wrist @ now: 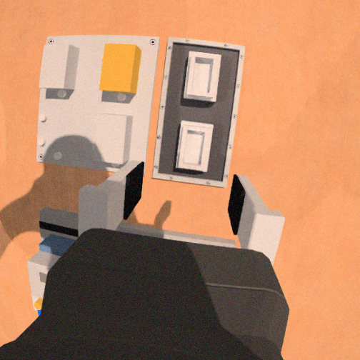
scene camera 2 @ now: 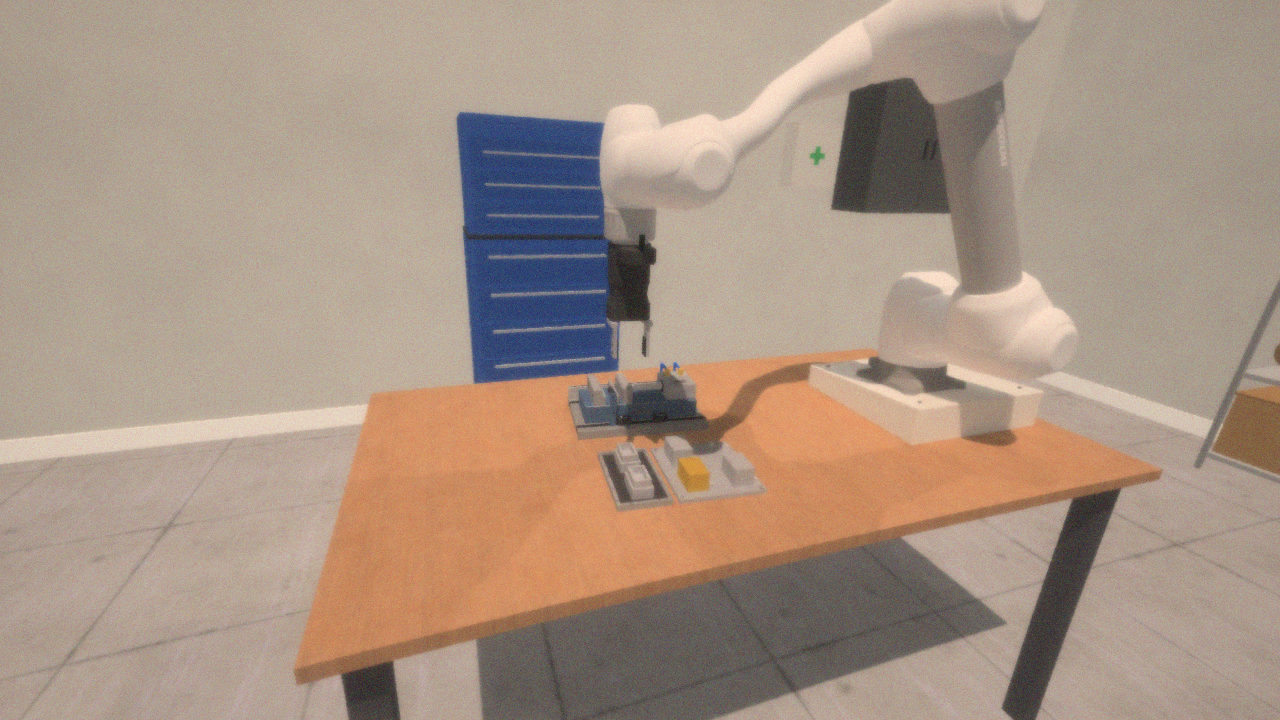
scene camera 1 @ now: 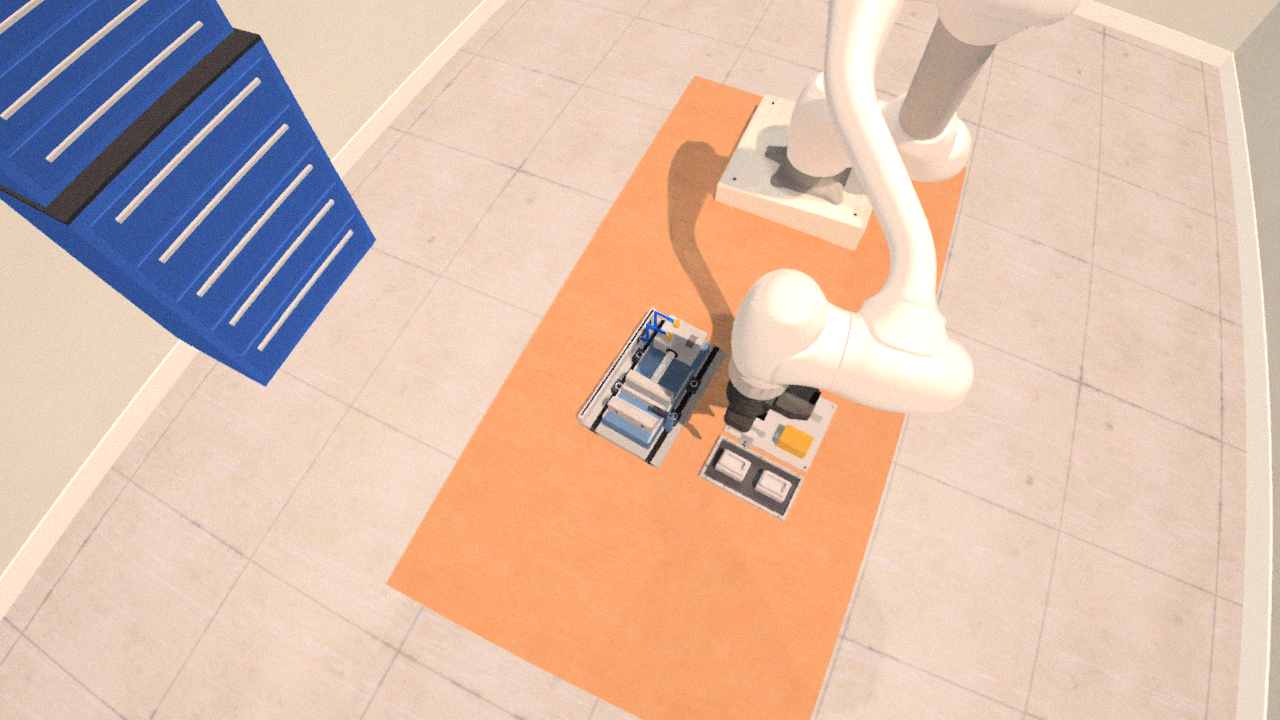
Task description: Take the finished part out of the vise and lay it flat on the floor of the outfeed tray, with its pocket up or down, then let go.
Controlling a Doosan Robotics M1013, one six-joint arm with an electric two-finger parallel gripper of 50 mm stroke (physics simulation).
The gripper shows in the wrist view, in scene camera 2 and in scene camera 1 [751,430]. A yellow block shows in the wrist view [120,66], in scene camera 2 [693,474] and in scene camera 1 [792,440]. One and the same spot on the gripper: [wrist: 103,206] is [scene camera 2: 646,322]. The same spot on a light plate: [wrist: 69,128] is [scene camera 2: 711,455].
